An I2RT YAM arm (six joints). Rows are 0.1 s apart.
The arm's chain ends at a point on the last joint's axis. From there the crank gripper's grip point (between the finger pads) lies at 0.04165 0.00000 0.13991 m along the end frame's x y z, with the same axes.
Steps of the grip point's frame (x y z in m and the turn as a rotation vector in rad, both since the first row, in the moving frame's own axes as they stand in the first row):
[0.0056, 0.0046, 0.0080, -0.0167, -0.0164, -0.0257]
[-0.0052, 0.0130, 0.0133, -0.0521, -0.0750, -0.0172]
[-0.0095, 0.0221, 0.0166, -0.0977, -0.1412, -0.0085]
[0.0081, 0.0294, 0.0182, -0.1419, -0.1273, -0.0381]
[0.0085, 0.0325, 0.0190, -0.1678, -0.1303, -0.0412]
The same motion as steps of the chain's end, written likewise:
[0.0079, 0.0033, 0.0073, -0.0167, -0.0164, -0.0257]
[0.0053, 0.0063, 0.0107, -0.0521, -0.0750, -0.0172]
[0.0105, 0.0085, 0.0128, -0.0977, -0.1412, -0.0085]
[0.0258, 0.0105, 0.0154, -0.1419, -0.1273, -0.0381]
[0.0265, 0.0101, 0.0166, -0.1678, -0.1303, -0.0412]

